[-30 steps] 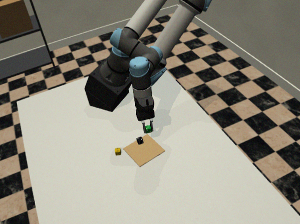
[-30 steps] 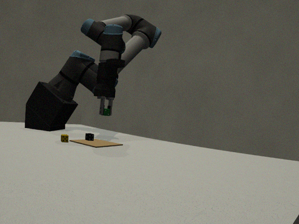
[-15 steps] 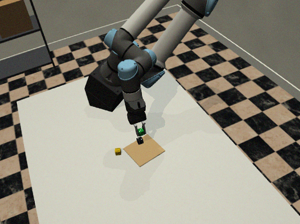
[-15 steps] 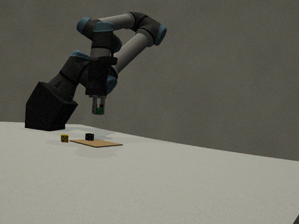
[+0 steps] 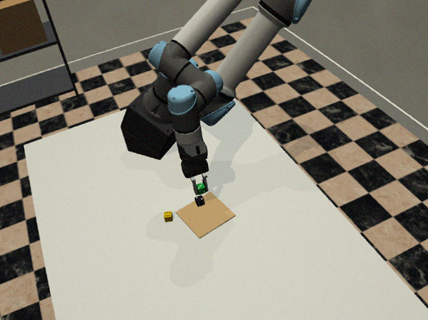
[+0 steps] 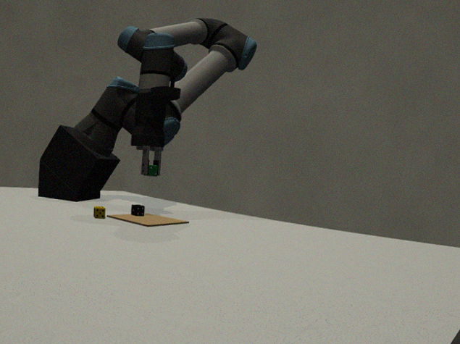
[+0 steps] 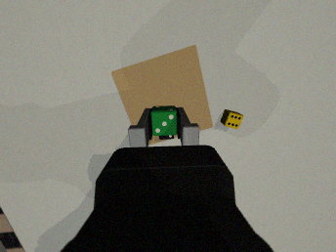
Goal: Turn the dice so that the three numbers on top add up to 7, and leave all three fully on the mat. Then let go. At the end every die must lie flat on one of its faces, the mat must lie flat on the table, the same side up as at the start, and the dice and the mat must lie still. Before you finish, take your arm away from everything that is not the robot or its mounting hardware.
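My gripper is now 120 mm above the tan mat. Also, from my hand: yellow die 30 mm behind, 120 mm to the right, 110 mm below; then black die 50 mm behind, 110 mm below; then green die 10 mm below.
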